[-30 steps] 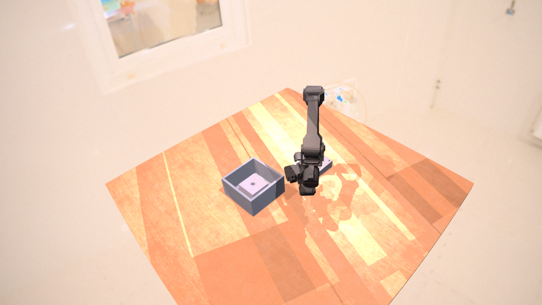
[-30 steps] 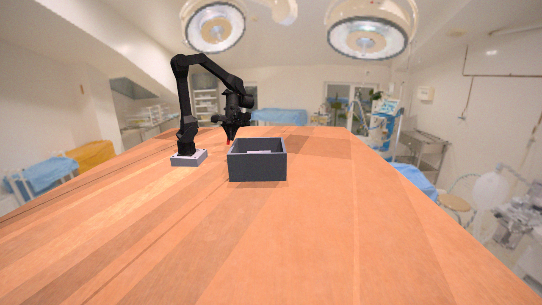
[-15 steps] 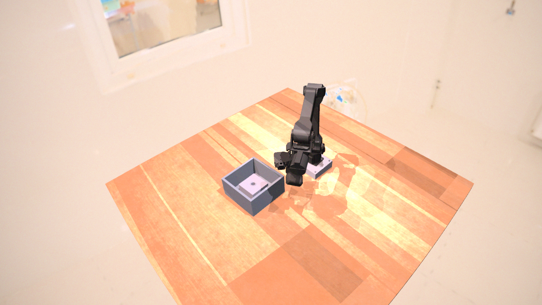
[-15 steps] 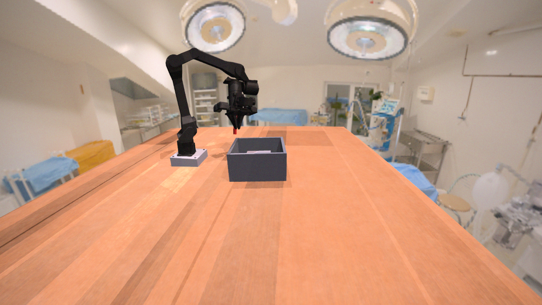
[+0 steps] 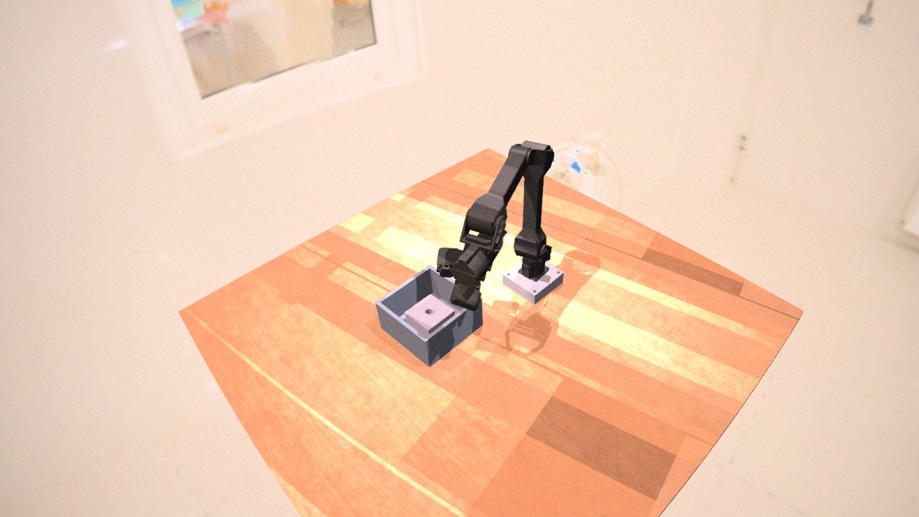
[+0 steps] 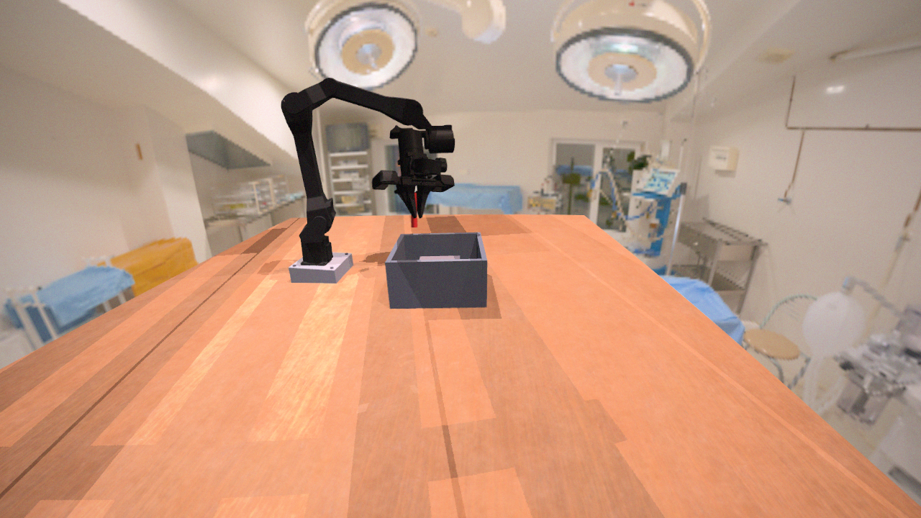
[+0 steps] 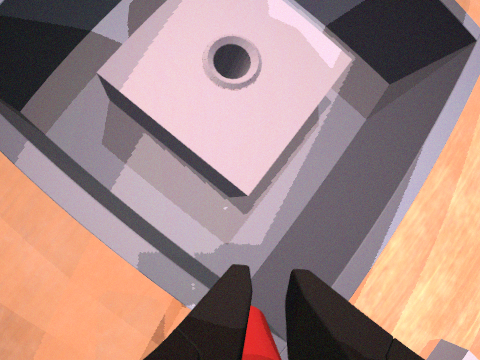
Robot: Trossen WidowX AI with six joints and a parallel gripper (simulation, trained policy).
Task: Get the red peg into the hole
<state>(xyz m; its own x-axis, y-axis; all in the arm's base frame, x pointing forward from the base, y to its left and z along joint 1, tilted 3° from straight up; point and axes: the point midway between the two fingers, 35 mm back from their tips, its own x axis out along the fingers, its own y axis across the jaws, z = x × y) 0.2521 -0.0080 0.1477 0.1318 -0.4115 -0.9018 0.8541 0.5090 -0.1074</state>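
The pale plate is 10 cm below my gripper tip, 7 cm to the right of it and 5 cm ahead of it. From my gripper tip the other things lie so: grey box (11 cm below, 7 cm to the right, 5 cm ahead); red peg (2 cm to the left, 1 cm behind, 1 cm above).
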